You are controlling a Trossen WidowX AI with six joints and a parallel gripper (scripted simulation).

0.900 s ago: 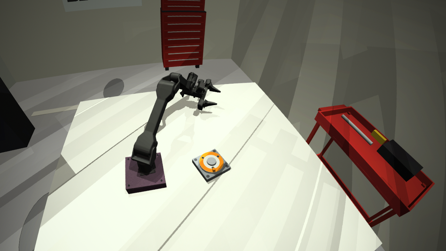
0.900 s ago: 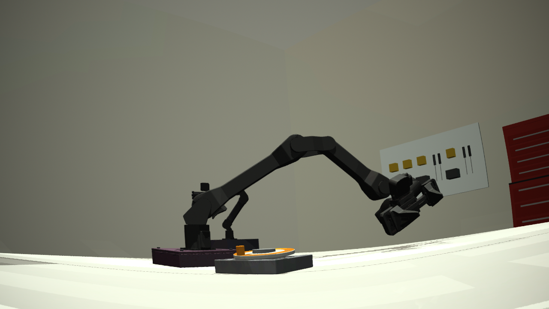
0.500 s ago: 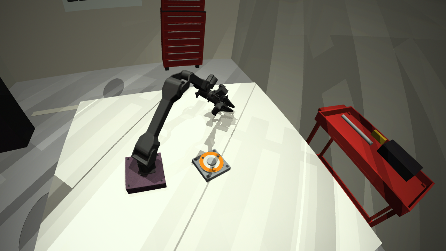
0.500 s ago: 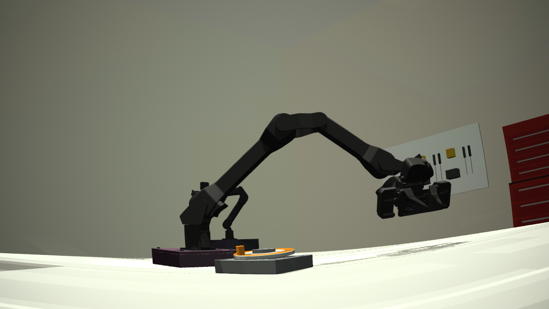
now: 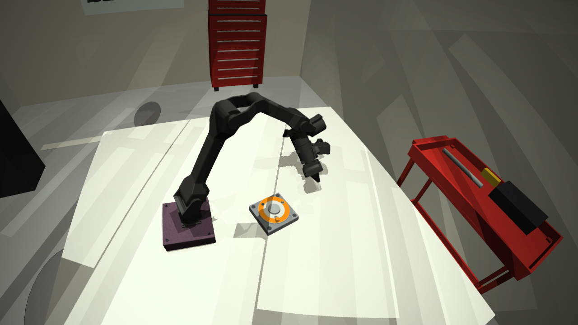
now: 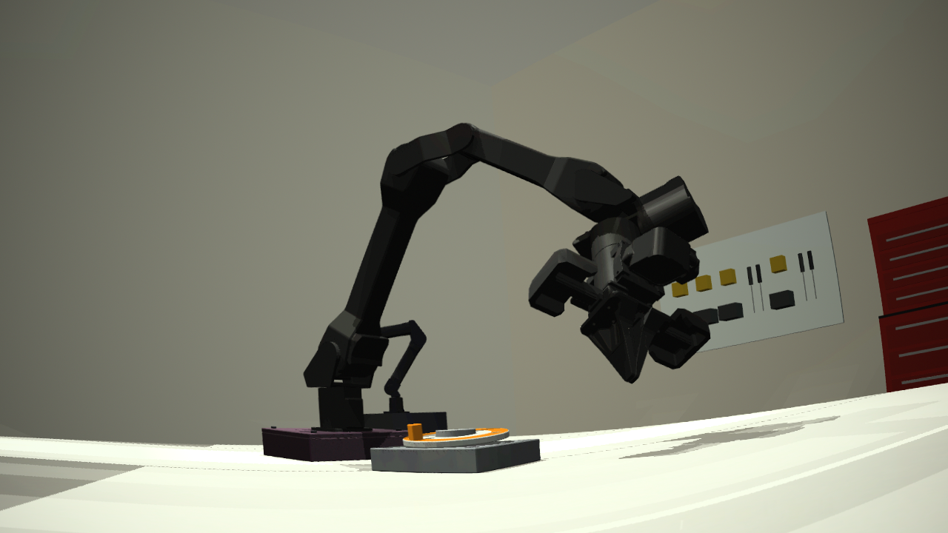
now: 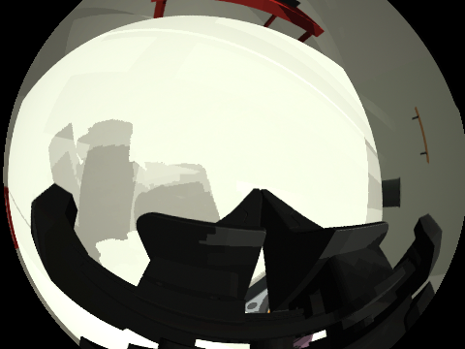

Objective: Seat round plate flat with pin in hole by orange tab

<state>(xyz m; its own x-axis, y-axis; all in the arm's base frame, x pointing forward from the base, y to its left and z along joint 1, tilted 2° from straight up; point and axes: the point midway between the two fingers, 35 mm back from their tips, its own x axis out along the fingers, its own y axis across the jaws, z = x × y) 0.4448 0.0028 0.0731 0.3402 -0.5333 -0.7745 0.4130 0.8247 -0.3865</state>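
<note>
Right now my gripper tip is 19 cm past the round plate, 6 cm to the left of it and 4 cm above it. The rest, counted from my gripper tip: grey base: 19 cm behind, 5 cm below, 3 cm to the right.
</note>
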